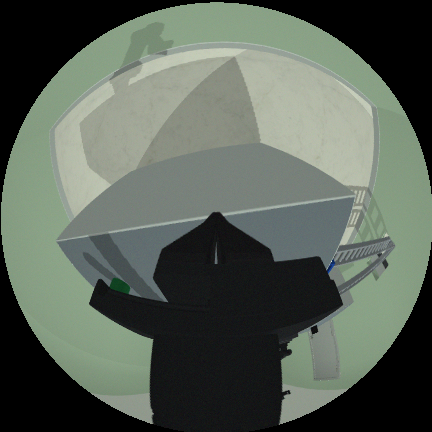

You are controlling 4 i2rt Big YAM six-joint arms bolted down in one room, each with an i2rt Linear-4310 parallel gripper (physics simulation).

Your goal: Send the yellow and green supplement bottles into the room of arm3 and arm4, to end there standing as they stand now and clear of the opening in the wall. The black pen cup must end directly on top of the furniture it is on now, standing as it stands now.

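Observation:
The arm2 gripper (216,220) is shut, its two black fingertips meeting in front of the blue-grey surface of a piece of furniture (300,225). A thin slit shows between the fingers below the tips, and no object shows in it. A small part of the green bottle (120,285) shows at the lower left, above the edge of the gripper body; the rest is hidden. The yellow bottle and the black pen cup do not show. The dark gripper body hides much of the furniture. Arm1, arm3 and arm4 grippers do not show.
A pale marbled floor (310,110) with a grey border lies beyond the furniture, below green walls (30,200). A grey slatted frame (367,250) stands at the right, with a small blue piece (330,266) near it. A pale panel (326,355) shows at the lower right. An arm's shadow falls at the upper left.

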